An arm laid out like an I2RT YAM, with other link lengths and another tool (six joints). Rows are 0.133 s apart.
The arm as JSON. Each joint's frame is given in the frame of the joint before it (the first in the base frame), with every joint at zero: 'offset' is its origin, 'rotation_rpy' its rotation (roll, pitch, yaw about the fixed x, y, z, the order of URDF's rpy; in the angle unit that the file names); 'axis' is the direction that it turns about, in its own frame. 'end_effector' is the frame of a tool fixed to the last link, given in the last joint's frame.
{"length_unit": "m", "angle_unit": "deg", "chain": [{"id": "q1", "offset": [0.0, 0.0, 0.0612], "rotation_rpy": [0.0, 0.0, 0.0], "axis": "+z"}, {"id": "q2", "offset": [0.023, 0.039, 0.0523], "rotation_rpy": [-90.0, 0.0, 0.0], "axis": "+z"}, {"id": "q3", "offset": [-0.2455, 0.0, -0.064], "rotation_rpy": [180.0, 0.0, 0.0], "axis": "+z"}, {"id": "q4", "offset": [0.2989, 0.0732, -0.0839], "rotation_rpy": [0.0, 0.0, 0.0], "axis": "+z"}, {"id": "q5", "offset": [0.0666, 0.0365, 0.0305], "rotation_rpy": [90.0, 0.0, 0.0], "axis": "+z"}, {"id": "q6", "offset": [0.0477, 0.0, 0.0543], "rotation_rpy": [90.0, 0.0, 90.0], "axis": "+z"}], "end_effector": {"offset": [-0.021, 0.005, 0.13], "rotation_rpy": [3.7, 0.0, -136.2]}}
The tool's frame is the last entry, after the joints.
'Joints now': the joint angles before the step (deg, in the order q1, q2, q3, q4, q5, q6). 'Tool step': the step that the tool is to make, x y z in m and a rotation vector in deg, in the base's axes. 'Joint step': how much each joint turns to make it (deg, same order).
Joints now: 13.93, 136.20, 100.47, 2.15, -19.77, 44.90
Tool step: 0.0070, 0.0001, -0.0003, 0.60, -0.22, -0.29
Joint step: -0.17, 1.51, 1.99, 0.06, -0.19, 0.54
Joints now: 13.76, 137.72, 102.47, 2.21, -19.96, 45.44
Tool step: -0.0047, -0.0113, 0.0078, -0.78, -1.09, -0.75
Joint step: -0.72, -3.06, -3.66, 1.17, 0.57, -0.89
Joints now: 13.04, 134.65, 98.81, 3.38, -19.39, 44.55
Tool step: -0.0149, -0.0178, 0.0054, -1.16, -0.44, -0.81
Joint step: -1.16, -5.22, -6.88, 1.41, 0.36, -1.30
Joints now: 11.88, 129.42, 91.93, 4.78, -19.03, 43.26
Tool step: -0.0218, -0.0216, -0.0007, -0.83, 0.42, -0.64
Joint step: -1.67, -5.77, -8.28, 1.53, -0.46, -1.25
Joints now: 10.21, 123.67, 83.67, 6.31, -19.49, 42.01
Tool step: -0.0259, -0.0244, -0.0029, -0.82, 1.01, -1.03
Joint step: -2.03, -6.19, -8.63, 0.91, -0.46, -1.17
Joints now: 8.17, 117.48, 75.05, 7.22, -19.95, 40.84
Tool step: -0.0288, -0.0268, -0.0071, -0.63, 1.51, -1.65
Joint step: -2.45, -6.18, -8.82, 0.76, -0.39, -0.88
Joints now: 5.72, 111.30, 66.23, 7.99, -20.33, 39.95
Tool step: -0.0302, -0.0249, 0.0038, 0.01, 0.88, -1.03
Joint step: -2.91, -7.46, -8.11, -0.64, -1.53, -1.17
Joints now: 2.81, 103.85, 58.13, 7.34, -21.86, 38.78
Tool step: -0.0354, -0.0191, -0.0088, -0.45, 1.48, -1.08
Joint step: -2.35, -6.81, -8.77, 0.00, -0.73, -1.21
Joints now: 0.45, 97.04, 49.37, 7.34, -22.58, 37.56
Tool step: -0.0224, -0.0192, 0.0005, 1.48, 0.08, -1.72
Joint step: -3.14, -5.57, -6.32, 0.73, -2.04, 0.23
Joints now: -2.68, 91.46, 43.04, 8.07, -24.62, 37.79
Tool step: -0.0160, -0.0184, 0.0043, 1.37, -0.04, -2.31
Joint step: -3.09, -5.07, -4.51, -0.36, -1.48, 0.60
